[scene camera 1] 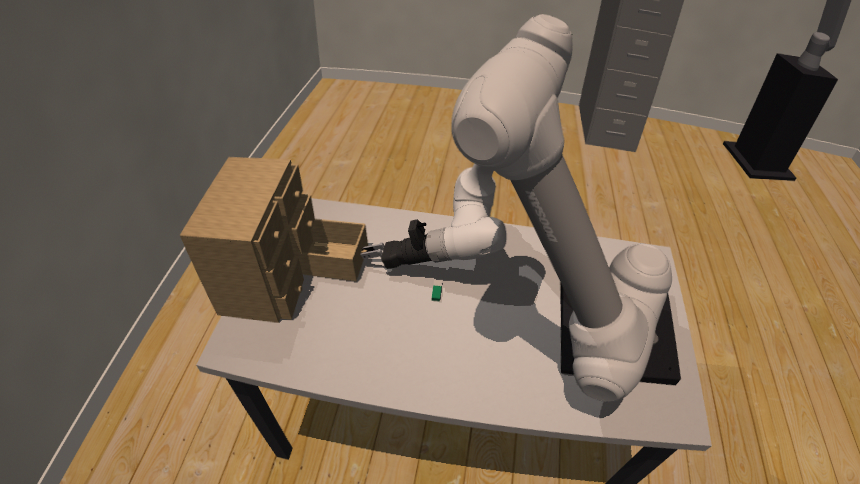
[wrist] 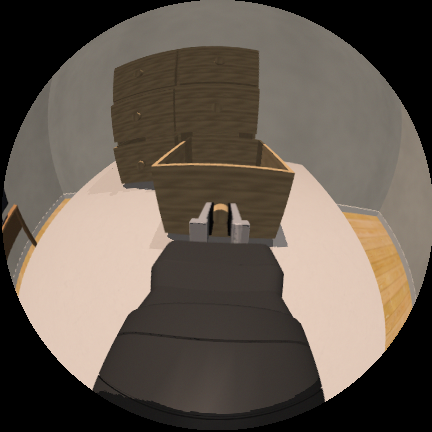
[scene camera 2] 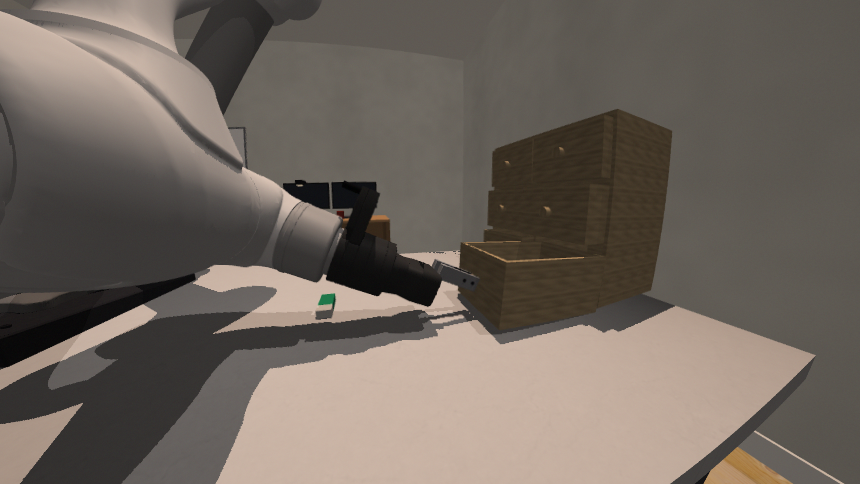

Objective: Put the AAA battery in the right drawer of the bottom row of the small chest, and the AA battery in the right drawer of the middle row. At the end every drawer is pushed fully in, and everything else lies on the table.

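Where they show: gripper, fingertip midpoint: (scene camera 1: 363, 253) (wrist: 220, 212) (scene camera 2: 472, 281); arm's base, link origin: (scene camera 2: 33, 295).
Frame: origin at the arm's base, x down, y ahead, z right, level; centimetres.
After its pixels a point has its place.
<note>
The small wooden chest (scene camera 1: 228, 270) @(x -16.8, y 102.1, z 3.0 cm) (scene camera 2: 639, 210) @(x -12.7, y 98.7, z 34.5 cm) (wrist: 147, 95) stands at the table's far end. Its bottom right drawer (scene camera 1: 334, 266) @(x -2.3, y 78.6, z 17.7 cm) (scene camera 2: 547, 291) @(x -1.6, y 77.5, z 32.2 cm) (wrist: 185, 195) @(x -2.9, y 72.3, z 20.2 cm) is pulled partly out. Its inner floor is hidden in the scene camera 2 and wrist views, and no battery can be made out in it. My gripper (scene camera 1: 365, 251) @(x -1.4, y 71.0, z 23.7 cm) (scene camera 2: 470, 280) @(x -1.4, y 71.0, z 23.7 cm) (wrist: 220, 212) @(x -1.4, y 71.0, z 23.7 cm) is shut on this drawer's knob (wrist: 220, 207) @(x -2.7, y 70.2, z 23.6 cm), level with the drawer front. The middle right drawer (scene camera 1: 305, 233) @(x -10.1, y 86.6, z 23.0 cm) (scene camera 2: 571, 217) @(x -11.3, y 85.9, z 29.4 cm) (wrist: 235, 112) @(x -11.1, y 86.1, z 28.2 cm) looks slightly out from the chest body. The AA and AAA batteries do not show in these views.
A green and white block (scene camera 1: 436, 293) @(x 2.2, y 50.0, z 11.8 cm) (scene camera 2: 325, 305) @(x 2.2, y 49.7, z 15.1 cm) lies on the table (scene camera 1: 373, 361) @(x 3.5, y 66.5, z -9.4 cm) (scene camera 2: 511, 391) @(x 3.5, y 64.9, z 38.9 cm) (wrist: 90, 280) @(x 3.5, y 64.9, z 6.3 cm), on the robot's side of the open drawer. The arm's black base plate (scene camera 1: 662, 373) @(x 0.4, y -7.8, z -17.5 cm) is at the opposite end. A wall rises behind the chest.
</note>
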